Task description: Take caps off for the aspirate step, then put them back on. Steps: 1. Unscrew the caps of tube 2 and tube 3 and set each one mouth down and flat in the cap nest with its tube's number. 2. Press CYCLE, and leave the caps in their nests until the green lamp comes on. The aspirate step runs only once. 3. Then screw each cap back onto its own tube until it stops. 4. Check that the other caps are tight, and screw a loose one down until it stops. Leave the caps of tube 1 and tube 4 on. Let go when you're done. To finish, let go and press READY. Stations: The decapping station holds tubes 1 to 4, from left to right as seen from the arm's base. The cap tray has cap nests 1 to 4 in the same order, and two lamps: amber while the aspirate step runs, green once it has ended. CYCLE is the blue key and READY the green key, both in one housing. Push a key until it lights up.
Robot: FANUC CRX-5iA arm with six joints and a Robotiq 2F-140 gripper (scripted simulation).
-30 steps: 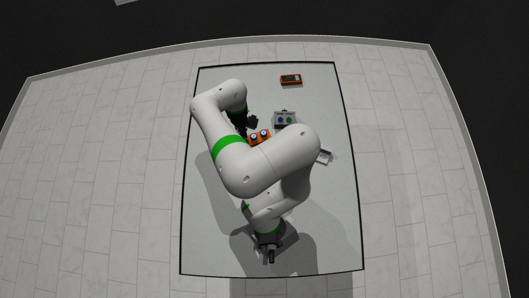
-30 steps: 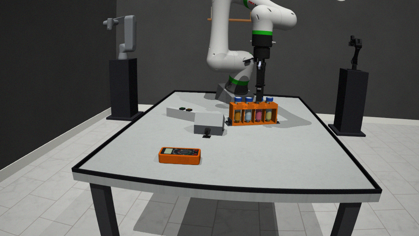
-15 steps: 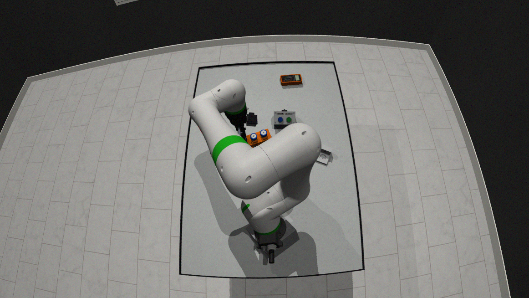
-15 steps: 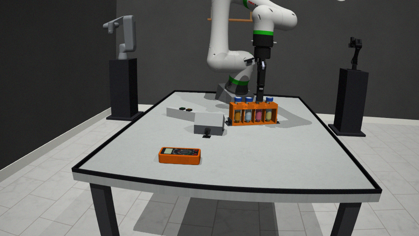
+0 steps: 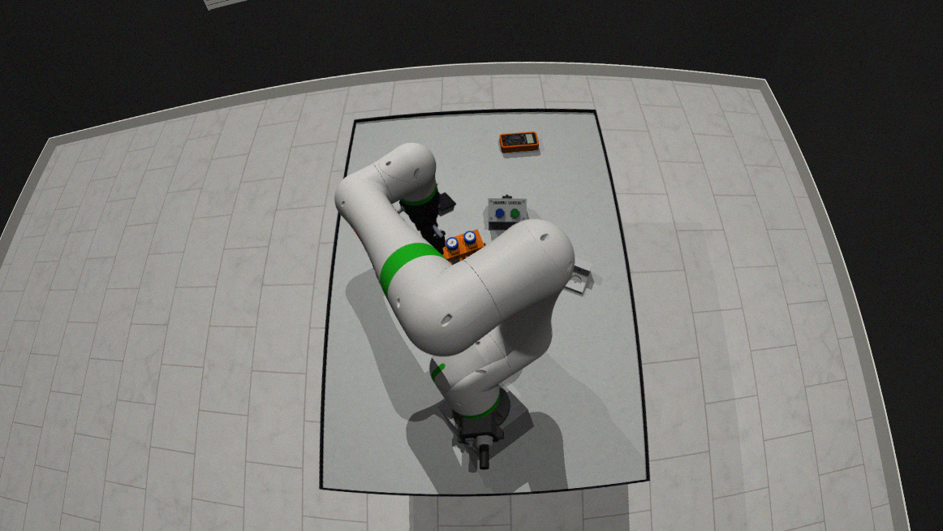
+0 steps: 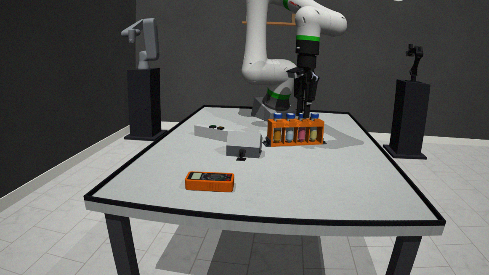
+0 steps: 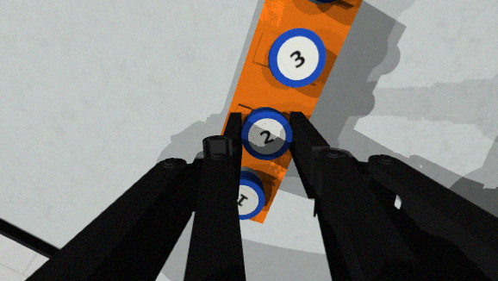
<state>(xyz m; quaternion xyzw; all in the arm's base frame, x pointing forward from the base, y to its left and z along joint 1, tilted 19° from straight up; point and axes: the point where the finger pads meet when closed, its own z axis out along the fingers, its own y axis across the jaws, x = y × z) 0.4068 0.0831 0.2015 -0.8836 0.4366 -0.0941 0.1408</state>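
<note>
Now: the cap 2 3 cm below my hand. Also, from my hand: cap 3 (5 cm to the right, 3 cm below, 2 cm ahead); cap 1 (5 cm to the left, 3 cm below, 2 cm behind); cap 4 (10 cm to the right, 3 cm below, 3 cm ahead).
</note>
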